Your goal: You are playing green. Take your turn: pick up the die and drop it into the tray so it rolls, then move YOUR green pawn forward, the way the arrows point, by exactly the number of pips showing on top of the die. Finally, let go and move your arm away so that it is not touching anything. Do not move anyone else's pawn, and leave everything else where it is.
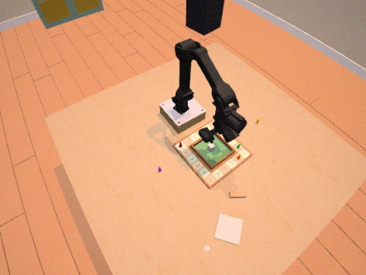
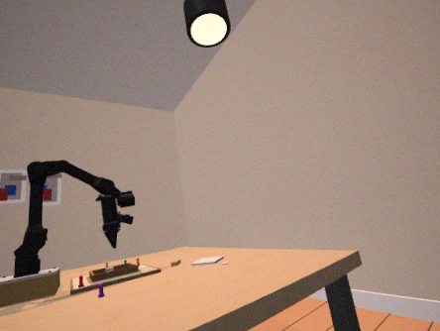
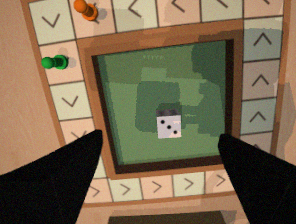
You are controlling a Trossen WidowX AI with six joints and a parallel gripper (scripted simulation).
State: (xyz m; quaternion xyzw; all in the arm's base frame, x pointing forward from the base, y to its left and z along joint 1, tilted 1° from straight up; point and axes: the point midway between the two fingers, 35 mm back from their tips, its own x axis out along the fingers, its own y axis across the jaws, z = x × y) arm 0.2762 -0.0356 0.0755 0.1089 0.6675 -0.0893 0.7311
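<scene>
The green pawn lies 70 mm ahead of my gripper tip, 90 mm to the left of it and 80 mm below it. The rest, counted from my gripper tip: green tray 10 mm behind, 10 mm to the right, 100 mm below; orange pawn 110 mm ahead, 50 mm to the left, 80 mm below; white die 20 mm behind, 10 mm to the right, 80 mm below.
</scene>
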